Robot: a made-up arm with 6 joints. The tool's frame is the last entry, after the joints.
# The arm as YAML. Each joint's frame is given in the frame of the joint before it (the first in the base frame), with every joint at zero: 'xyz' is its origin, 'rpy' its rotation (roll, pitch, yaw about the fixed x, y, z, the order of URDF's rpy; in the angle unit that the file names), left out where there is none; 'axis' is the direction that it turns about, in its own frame. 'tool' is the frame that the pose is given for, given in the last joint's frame.
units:
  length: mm
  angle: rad
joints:
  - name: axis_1
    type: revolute
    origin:
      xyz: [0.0, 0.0, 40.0]
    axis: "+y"
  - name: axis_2
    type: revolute
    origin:
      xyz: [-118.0, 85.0, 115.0]
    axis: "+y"
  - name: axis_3
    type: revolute
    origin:
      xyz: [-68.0, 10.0, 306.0]
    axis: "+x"
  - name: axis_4
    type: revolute
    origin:
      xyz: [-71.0, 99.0, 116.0]
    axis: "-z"
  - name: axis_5
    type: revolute
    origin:
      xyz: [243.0, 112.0, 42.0]
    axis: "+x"
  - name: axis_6
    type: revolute
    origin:
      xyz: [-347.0, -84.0, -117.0]
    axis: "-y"
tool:
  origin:
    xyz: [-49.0, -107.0, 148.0]
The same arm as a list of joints. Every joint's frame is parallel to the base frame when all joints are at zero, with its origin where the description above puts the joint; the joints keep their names.
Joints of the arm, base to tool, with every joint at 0 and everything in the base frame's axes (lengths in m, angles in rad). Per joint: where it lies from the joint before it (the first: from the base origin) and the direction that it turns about. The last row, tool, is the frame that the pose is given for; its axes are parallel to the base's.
axis_1: axis 0 1 0 xyz 0 0 0.04
axis_2: axis 0 1 0 xyz -0.118 0.085 0.115
axis_3: axis 1 0 0 xyz -0.068 0.01 0.306
axis_4: axis 0 0 -1 xyz -0.071 0.099 0.116
axis_5: axis 1 0 0 xyz 0.243 0.112 0.042
axis_6: axis 0 -1 0 xyz -0.347 -0.084 -0.117
tool: xyz -0.049 -0.107 0.148

